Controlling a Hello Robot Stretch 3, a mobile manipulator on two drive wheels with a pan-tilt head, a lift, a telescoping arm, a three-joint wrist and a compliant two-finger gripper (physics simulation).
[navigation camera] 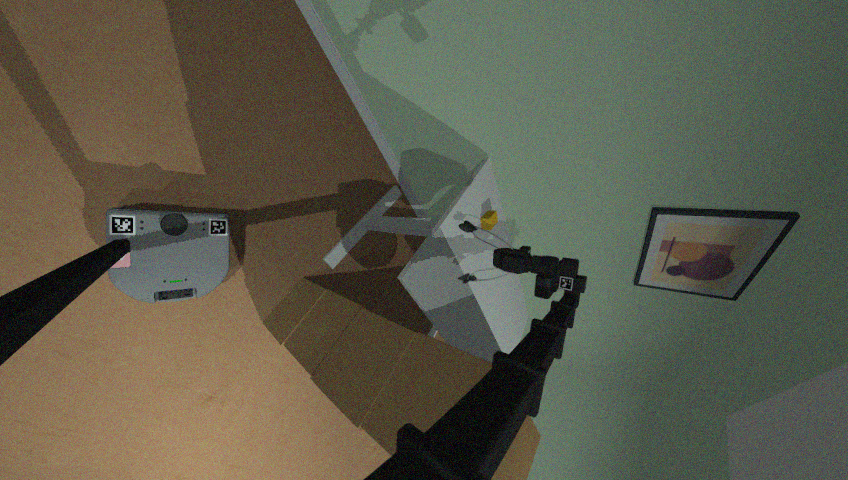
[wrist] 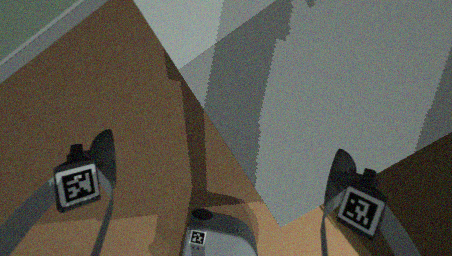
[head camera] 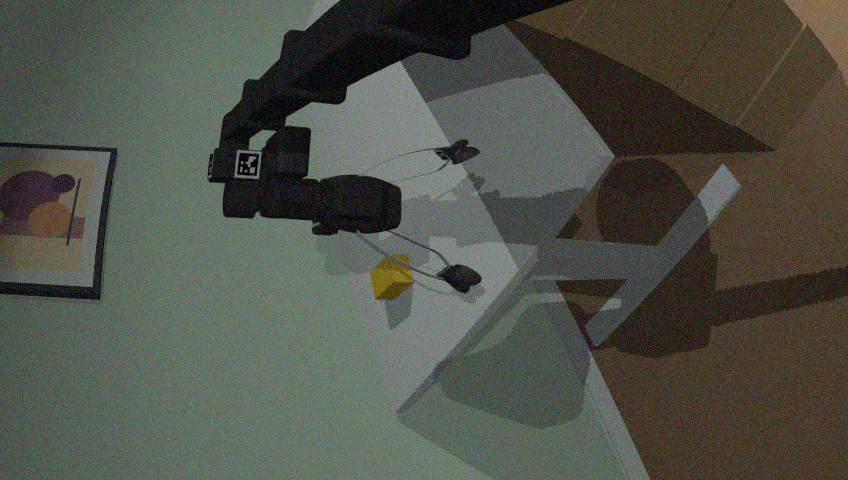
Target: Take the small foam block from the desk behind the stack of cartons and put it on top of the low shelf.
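Where they show: gripper, fingertip midpoint: (navigation camera: 459, 251) (head camera: 477, 215); robot's base at its link origin: (navigation camera: 175, 223).
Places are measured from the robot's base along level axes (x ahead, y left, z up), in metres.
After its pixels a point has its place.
The small yellow foam block (head camera: 391, 277) @(x 0.094, y -1.052, z 0.765 m) (navigation camera: 489, 220) @(x 0.095, y -1.050, z 0.765 m) sits on the white desk (head camera: 357, 124) @(x -0.263, y -1.384, z 0.720 m) (navigation camera: 493, 291) @(x -0.295, y -1.286, z 0.720 m) (wrist: 340, 90) near the wall-side edge. The block does not show in the wrist view. My gripper (head camera: 462, 214) @(x -0.023, y -0.663, z 0.851 m) (navigation camera: 467, 252) @(x -0.023, y -0.663, z 0.851 m) (wrist: 223, 159) @(x -0.023, y -0.663, z 0.851 m) is open and empty, its two fingertips wide apart above the desk. It points away from the wall. In the head view one finger's bands pass close beside the block, which is outside the space between the fingertips; their height difference is unclear. The stack of cartons (head camera: 714, 71) @(x -0.320, y -0.476, z 0.459 m) (navigation camera: 357, 362) @(x -0.376, y -0.412, z 0.680 m) stands beside the desk. I cannot make out the low shelf.
My arm (head camera: 380, 41) @(x -0.078, y -0.257, z 1.198 m) (navigation camera: 476, 410) @(x -0.085, y -0.169, z 1.178 m) reaches over the cartons' side toward the wall. The desk's leg and foot (head camera: 684, 237) (navigation camera: 361, 227) stand on the brown floor. My base (navigation camera: 172, 255) @(x -0.101, y 0.006, z 0.159 m) (wrist: 225, 242) is on the floor. A framed picture (head camera: 50, 220) @(x 0.028, y -1.472, z 1.575 m) (navigation camera: 702, 255) @(x 0.015, y -1.485, z 1.635 m) hangs on the green wall.
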